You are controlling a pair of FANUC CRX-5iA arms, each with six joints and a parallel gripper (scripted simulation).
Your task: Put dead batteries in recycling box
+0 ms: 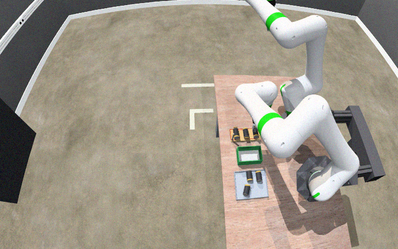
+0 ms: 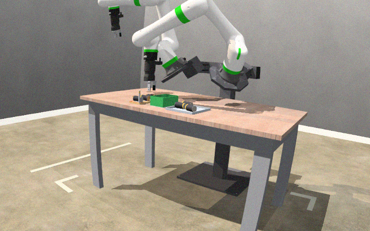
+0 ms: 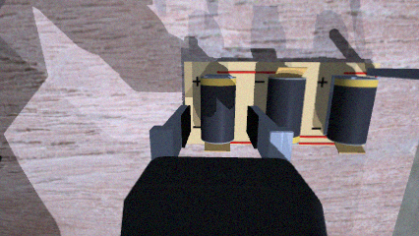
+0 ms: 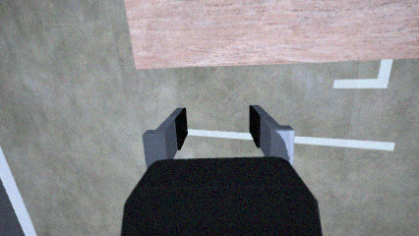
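Observation:
Now: left hand 330 mm to the right of the grey tray, 100 mm short of it and 80 mm above it. From my left hand the other things lie so: green recycling box 150 mm to the left, 80 mm ahead, 70 mm below.

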